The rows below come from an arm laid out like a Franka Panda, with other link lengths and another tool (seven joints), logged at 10 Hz.
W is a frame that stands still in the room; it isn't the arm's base.
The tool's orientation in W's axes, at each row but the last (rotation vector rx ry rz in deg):
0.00, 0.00, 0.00
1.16, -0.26, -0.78
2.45, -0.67, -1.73
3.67, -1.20, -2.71
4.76, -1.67, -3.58
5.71, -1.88, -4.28
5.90, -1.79, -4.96
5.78, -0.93, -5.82
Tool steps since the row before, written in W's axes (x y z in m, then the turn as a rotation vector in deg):
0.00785, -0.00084, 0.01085, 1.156, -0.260, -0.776
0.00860, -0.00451, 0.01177, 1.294, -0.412, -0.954
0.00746, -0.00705, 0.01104, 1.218, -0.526, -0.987
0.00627, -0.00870, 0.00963, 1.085, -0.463, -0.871
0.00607, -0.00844, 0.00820, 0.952, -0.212, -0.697
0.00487, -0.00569, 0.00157, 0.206, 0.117, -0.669
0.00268, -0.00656, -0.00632, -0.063, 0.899, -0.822
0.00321, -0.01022, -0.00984, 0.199, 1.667, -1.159
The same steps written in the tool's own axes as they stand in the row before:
0.00785, -0.00084, 0.01085, 1.156, -0.260, -0.776
0.00871, -0.00415, 0.01182, 1.295, -0.414, -0.952
0.00779, -0.00634, 0.01124, 1.222, -0.531, -0.979
0.00687, -0.00776, 0.01002, 1.089, -0.467, -0.864
0.00681, -0.00734, 0.00867, 0.945, -0.211, -0.707
0.00533, -0.00513, 0.00194, 0.177, 0.064, -0.684
0.00308, -0.00693, -0.00571, -0.164, 0.800, -0.906
0.00413, -0.01079, -0.00884, 0.015, 1.552, -1.323

